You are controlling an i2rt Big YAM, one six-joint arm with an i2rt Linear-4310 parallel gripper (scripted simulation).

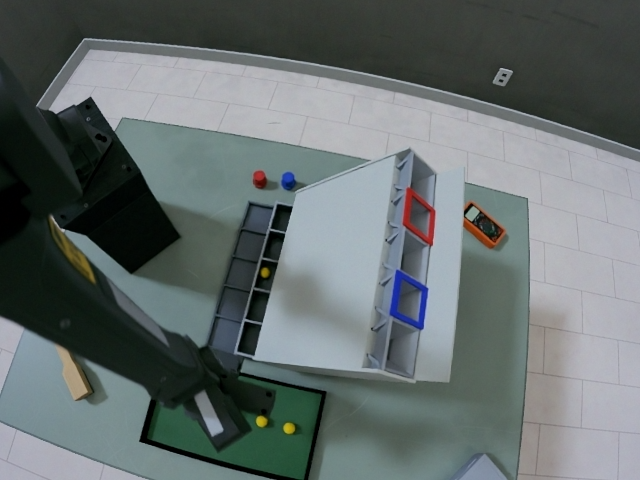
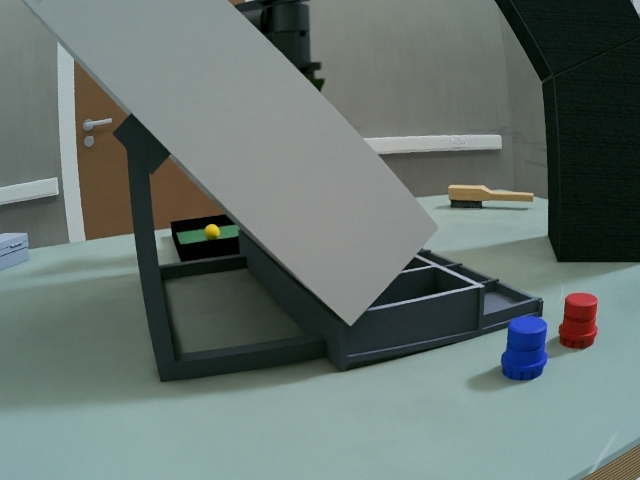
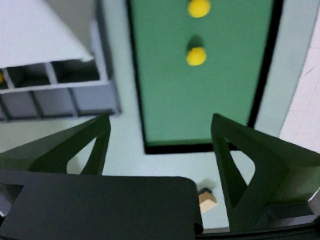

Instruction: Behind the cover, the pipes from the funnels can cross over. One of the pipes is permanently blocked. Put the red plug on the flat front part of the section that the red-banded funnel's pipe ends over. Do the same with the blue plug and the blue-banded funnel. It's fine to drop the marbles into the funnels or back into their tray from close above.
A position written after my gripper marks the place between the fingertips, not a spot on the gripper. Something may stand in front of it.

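Observation:
There is a wooden brush (image 2: 462, 196), which I also see at another point, the brush (image 1: 76, 379). I can see a green marble tray (image 2: 193, 245) as well, and again the tray (image 3: 174, 103). A sloped cover (image 1: 320, 311) is part of the scene too, and so is my own gripper (image 3: 160, 120).

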